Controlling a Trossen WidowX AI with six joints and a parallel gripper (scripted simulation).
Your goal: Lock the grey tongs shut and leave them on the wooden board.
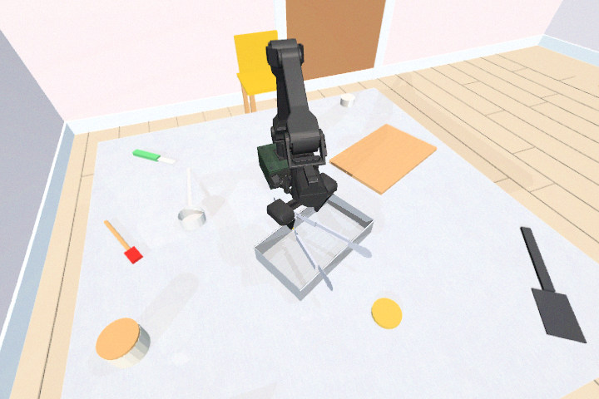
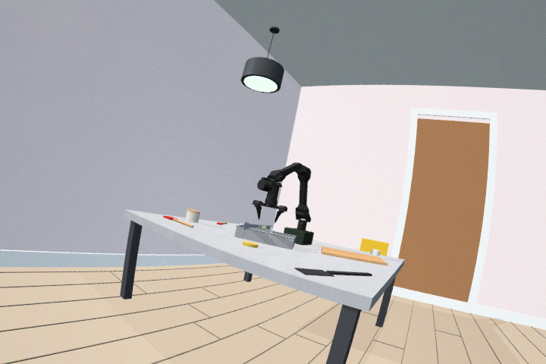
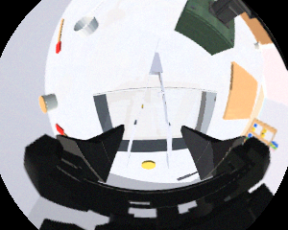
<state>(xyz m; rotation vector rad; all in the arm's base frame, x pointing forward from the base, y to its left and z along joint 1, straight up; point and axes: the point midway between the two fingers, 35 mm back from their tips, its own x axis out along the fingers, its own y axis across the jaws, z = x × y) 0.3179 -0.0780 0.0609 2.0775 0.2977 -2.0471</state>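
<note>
My gripper tip is now 80 mm above the roasting tin, 30 mm to the right of it and 20 mm short of it. Also, from my gripper tip: wooden board 450 mm to the left, 240 mm behind, 100 mm below; then red brush 470 mm to the right, 210 mm behind, 100 mm below; then yellow disc 270 mm ahead, 100 mm below, 90 mm to the left.
</note>
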